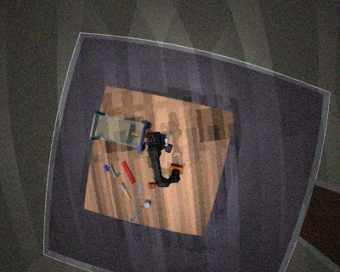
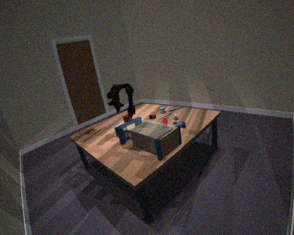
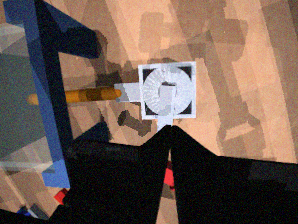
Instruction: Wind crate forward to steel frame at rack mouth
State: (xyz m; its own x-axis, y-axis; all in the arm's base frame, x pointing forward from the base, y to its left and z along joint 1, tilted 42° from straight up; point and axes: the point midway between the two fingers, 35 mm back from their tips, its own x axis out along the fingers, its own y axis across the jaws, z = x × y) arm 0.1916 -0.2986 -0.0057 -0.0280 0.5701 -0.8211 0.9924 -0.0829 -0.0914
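Now: the red knob 90 mm to the left of my gripper tip, 90 mm below it and 10 mm ahead of it. The rest, counted from my gripper tip: blue frame: 160 mm ahead, 120 mm below, 10 mm to the right; then grey hand winch: 190 mm below, 20 mm to the right, 10 mm behind; then red-knobbed winch handle: 120 mm below, 50 mm to the left, 10 mm ahead.
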